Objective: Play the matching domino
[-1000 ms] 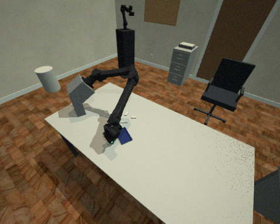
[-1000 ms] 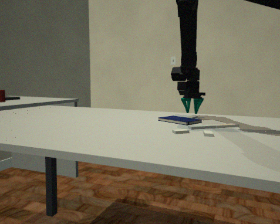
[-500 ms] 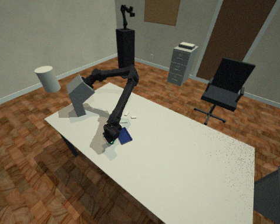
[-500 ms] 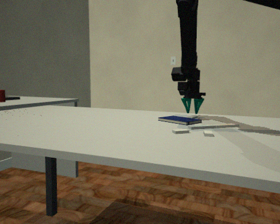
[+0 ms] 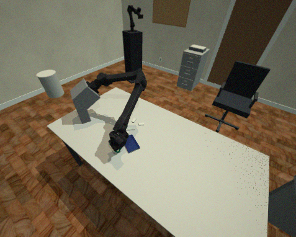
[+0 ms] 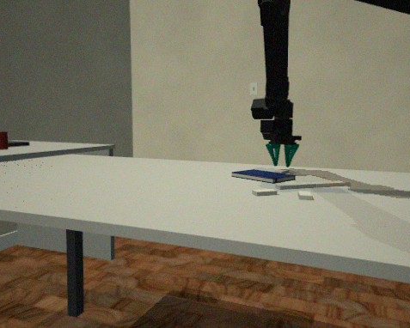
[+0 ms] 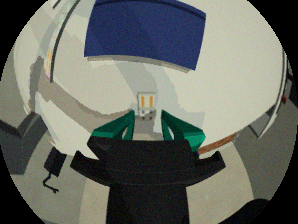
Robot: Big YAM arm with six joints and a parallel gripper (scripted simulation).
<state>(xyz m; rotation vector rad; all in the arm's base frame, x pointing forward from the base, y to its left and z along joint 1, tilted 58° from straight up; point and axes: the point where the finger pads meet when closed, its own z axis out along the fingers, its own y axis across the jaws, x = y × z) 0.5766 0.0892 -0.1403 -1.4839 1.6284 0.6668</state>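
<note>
Now: hand 3 cm above the white domino. Also, from my hand: book 13 cm to the left, 2 cm below, 1 cm behind.
</note>
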